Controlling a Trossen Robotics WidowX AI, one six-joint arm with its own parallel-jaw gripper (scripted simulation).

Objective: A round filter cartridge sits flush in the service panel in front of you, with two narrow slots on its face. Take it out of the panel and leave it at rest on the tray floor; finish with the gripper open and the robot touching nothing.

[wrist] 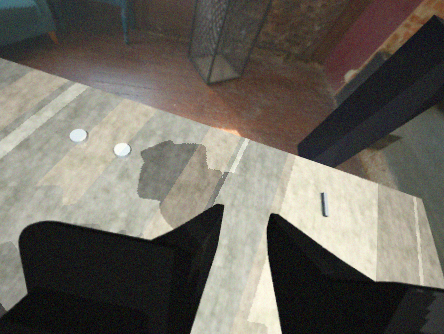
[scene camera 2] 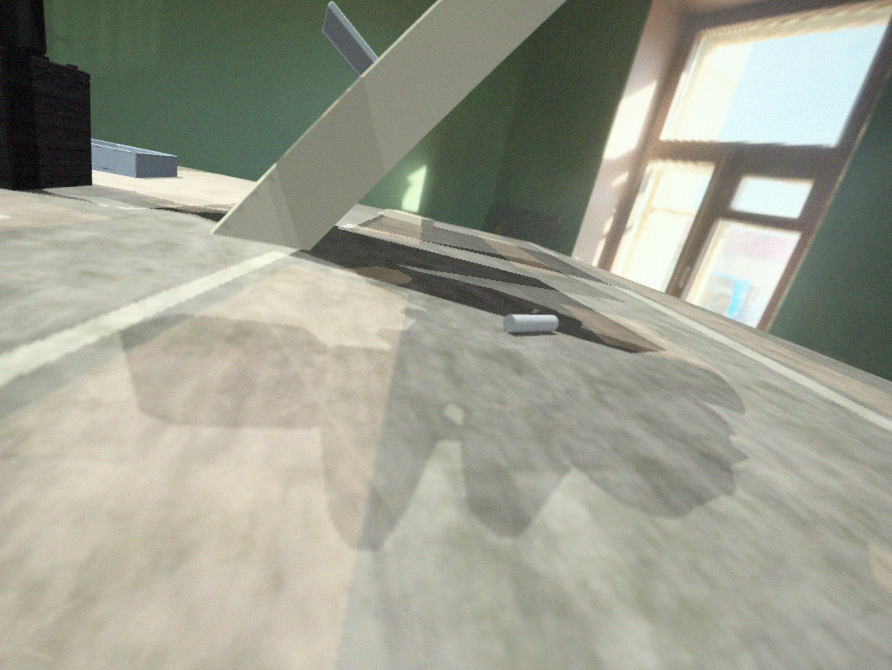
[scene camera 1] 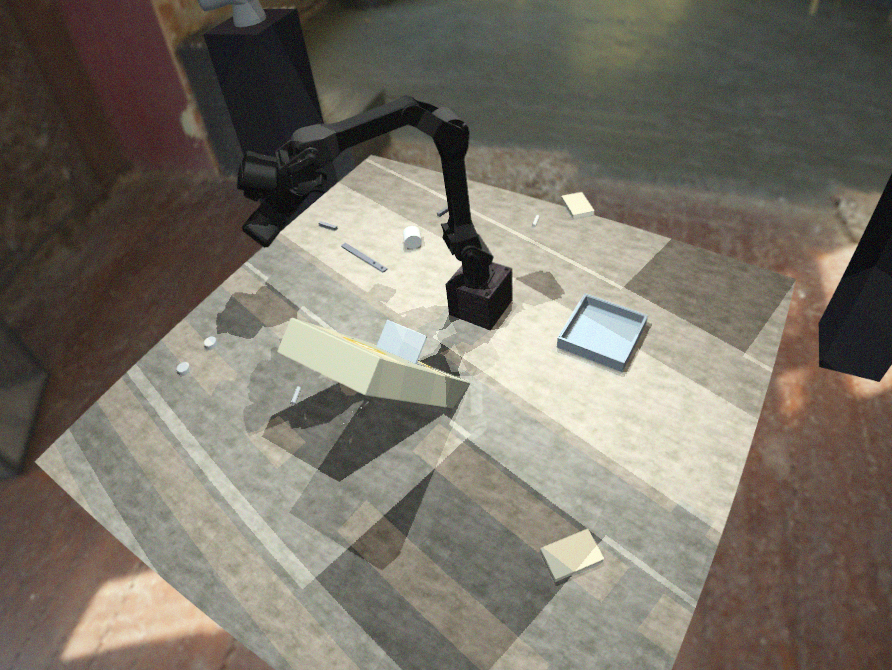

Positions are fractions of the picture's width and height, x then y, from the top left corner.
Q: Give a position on a cream card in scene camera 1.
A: At 0.65, 0.82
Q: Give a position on a cream service panel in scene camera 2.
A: At 0.48, 0.10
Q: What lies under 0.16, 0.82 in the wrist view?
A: The gripper.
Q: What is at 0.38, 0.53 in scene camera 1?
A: A cream service panel.
